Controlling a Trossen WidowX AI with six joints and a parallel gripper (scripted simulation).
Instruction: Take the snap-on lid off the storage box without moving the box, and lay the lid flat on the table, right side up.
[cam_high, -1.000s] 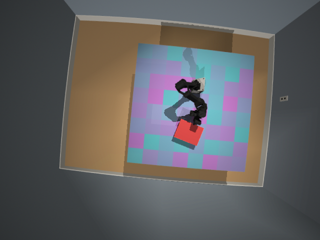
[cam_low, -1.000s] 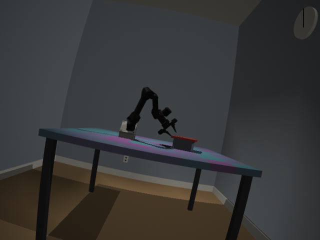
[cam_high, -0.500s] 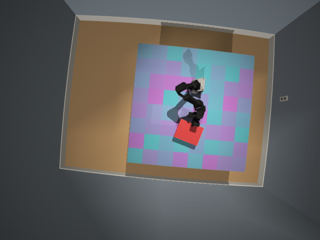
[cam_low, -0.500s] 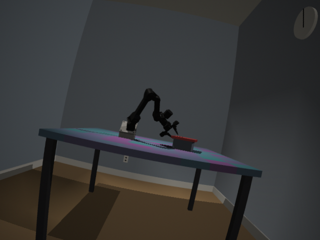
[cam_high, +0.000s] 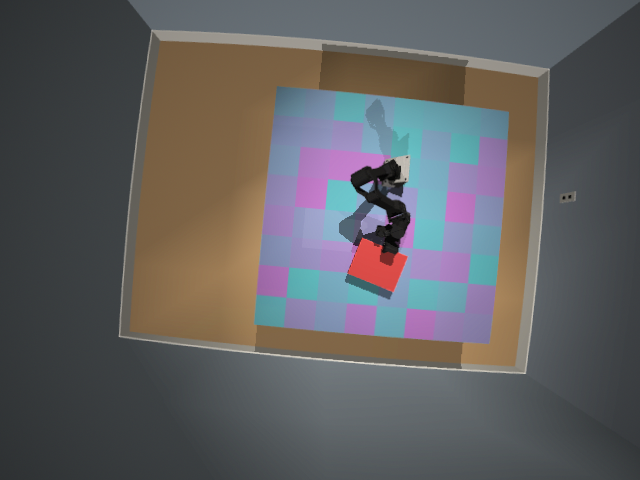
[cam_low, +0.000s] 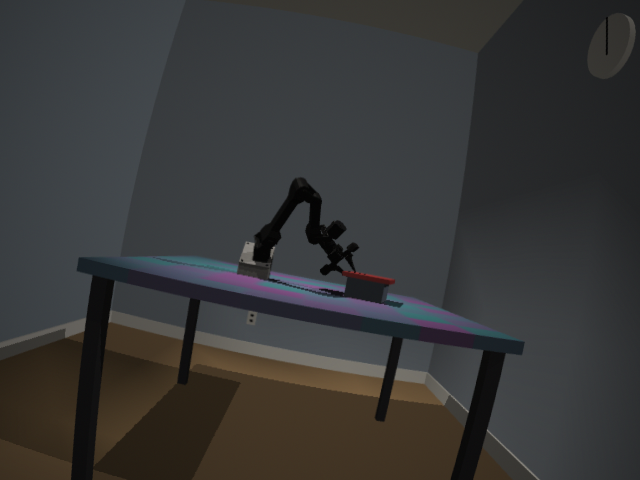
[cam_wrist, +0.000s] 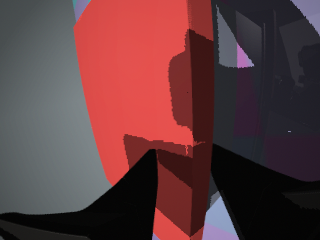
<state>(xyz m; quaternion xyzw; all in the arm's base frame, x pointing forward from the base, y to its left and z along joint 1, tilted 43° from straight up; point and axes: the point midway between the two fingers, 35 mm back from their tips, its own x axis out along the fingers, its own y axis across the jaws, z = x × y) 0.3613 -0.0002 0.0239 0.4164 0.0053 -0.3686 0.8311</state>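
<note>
Now: the red lid 70 mm ahead of my gripper tip, 20 mm to the right of it and 10 mm above it. Round my gripper tip: grey storage box 70 mm ahead, 20 mm to the right, 40 mm below.
</note>
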